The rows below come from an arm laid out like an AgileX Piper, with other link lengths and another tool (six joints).
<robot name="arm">
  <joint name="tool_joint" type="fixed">
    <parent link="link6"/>
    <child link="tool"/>
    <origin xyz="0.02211 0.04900 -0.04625" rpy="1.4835 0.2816 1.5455"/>
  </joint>
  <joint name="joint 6" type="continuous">
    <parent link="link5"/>
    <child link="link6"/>
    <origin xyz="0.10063 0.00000 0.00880" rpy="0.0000 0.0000 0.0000"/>
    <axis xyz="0.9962 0 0.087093"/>
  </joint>
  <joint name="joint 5" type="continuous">
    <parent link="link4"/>
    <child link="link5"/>
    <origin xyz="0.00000 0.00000 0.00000" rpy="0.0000 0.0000 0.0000"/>
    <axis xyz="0 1 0"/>
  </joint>
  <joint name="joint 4" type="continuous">
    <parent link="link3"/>
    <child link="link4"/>
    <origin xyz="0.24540 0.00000 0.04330" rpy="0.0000 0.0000 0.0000"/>
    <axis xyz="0.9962 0 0.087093"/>
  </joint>
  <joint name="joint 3" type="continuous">
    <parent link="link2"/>
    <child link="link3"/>
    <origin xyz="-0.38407 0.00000 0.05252" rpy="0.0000 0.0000 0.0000"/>
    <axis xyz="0 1 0"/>
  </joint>
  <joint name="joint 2" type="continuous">
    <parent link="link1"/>
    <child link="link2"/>
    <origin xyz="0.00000 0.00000 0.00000" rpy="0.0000 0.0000 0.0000"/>
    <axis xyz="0 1 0"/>
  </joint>
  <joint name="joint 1" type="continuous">
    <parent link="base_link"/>
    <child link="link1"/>
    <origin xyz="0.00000 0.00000 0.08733" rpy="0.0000 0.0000 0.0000"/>
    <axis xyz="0 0 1"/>
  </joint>
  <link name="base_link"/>
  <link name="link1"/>
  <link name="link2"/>
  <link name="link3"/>
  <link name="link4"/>
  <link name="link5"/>
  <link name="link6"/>
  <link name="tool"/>
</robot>
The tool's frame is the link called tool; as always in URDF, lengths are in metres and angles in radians. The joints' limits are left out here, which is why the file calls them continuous.
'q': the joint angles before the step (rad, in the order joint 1, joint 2, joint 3, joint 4, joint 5, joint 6). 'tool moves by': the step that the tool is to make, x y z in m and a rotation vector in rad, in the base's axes. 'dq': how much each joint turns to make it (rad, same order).
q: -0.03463 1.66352 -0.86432 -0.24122 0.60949 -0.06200
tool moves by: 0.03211 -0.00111 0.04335 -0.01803 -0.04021 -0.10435
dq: 0.00002 -0.00205 -0.20360 -0.01520 0.18314 0.08009
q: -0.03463 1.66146 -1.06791 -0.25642 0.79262 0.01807
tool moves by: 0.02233 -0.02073 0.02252 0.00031 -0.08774 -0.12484
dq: -0.06704 0.00106 -0.10208 -0.01115 0.02580 0.06098
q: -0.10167 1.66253 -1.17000 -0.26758 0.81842 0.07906
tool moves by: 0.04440 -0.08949 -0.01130 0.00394 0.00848 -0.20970
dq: -0.22482 0.15623 -0.18491 0.01781 0.03276 -0.03228
